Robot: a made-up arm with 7 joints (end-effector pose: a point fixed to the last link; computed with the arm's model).
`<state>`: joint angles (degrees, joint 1 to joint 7).
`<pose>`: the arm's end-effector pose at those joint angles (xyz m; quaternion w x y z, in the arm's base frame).
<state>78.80 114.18 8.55 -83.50 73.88 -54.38 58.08</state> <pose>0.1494 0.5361 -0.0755 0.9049 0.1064 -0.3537 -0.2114</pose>
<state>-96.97 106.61 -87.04 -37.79 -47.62 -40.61 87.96</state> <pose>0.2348 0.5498 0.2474 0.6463 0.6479 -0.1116 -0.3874</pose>
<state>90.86 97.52 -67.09 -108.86 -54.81 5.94 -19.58</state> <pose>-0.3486 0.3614 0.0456 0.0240 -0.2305 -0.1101 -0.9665</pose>
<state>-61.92 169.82 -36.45 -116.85 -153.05 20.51 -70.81</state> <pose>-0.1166 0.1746 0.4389 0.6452 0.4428 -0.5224 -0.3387</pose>
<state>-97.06 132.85 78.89 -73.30 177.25 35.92 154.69</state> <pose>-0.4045 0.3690 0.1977 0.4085 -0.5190 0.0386 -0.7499</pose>
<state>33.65 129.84 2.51 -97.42 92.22 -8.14 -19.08</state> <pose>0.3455 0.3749 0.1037 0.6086 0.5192 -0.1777 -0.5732</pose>
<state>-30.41 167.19 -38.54 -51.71 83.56 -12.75 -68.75</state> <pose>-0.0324 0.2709 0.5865 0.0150 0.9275 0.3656 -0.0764</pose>
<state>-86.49 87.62 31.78 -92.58 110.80 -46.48 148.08</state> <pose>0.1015 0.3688 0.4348 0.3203 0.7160 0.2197 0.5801</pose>
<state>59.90 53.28 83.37 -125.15 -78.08 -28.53 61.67</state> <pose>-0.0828 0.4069 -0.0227 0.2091 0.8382 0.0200 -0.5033</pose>
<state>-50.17 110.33 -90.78 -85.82 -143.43 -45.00 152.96</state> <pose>0.2338 0.5184 -0.0050 0.4002 0.5141 0.4584 -0.6045</pose>
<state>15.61 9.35 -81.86 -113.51 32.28 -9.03 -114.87</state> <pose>-0.0443 -0.2472 -0.4431 0.1622 0.4618 -0.6957 -0.5257</pose>
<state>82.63 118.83 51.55 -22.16 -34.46 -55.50 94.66</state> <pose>0.2106 0.6121 0.1322 0.7814 0.4505 0.1060 -0.4186</pose>
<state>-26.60 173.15 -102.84 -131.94 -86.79 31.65 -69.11</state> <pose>-0.1180 0.2855 0.3166 0.8048 -0.0631 -0.3887 0.4441</pose>
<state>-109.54 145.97 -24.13 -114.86 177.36 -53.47 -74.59</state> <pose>-0.2083 0.2549 0.3588 0.1623 0.4888 -0.8058 0.2923</pose>
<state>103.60 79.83 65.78 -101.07 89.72 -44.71 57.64</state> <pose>-0.0218 0.4902 0.0644 0.7760 0.1528 -0.6104 0.0445</pose>
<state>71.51 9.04 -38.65 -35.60 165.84 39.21 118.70</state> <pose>-0.5325 -0.1358 -0.3598 0.4945 0.0979 -0.0999 -0.8579</pose>
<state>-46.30 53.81 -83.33 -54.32 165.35 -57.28 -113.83</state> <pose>0.5311 0.2473 -0.3438 0.6486 0.7005 0.0489 -0.2938</pose>
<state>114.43 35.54 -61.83 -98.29 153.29 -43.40 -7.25</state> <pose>-0.5119 -0.1457 0.0027 0.5114 0.0602 0.5846 0.6270</pose>
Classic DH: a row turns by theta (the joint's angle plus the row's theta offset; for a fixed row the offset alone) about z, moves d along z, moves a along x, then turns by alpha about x. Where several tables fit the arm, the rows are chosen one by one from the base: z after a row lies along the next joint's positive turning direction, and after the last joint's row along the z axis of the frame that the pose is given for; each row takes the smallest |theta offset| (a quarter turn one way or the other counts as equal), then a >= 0, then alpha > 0; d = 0 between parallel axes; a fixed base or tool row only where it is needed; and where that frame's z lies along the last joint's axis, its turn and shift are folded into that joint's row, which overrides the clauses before.
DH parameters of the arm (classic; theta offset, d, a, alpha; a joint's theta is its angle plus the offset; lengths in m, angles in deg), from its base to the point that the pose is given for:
base (fixed): 0 0.0102 0.0181 -70
joint 1: -90 -0.0207 0.0072 -90
joint 2: 70 0.0263 0.0148 90
joint 3: 90 -0.4542 0.0578 -90
joint 4: 0 -0.0122 -0.037 90
joint 5: 0 -0.2149 0.0271 -90
joint 6: 0 -0.0082 -0.0234 90
joint 7: 50.26 -0.0474 -0.0094 26.53
tool (fixed): -98.89 0.0585 0 0

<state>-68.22 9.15 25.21 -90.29 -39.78 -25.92 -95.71</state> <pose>0.6091 -0.0515 0.0783 0.0416 -0.9792 0.0129 -0.1982</pose>
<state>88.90 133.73 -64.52 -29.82 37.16 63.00 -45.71</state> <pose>0.1266 0.5924 0.1604 0.4469 0.0873 -0.8768 0.1547</pose>
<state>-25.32 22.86 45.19 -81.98 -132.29 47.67 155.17</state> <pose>0.4325 0.2511 -0.2757 0.3913 0.5451 -0.6217 0.4040</pose>
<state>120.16 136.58 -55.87 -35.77 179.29 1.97 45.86</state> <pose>0.1408 0.6517 0.0493 0.6550 0.6683 0.2496 0.2491</pose>
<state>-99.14 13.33 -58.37 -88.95 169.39 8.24 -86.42</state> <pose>0.4209 -0.3693 0.1277 0.2006 -0.1318 -0.6457 -0.7249</pose>
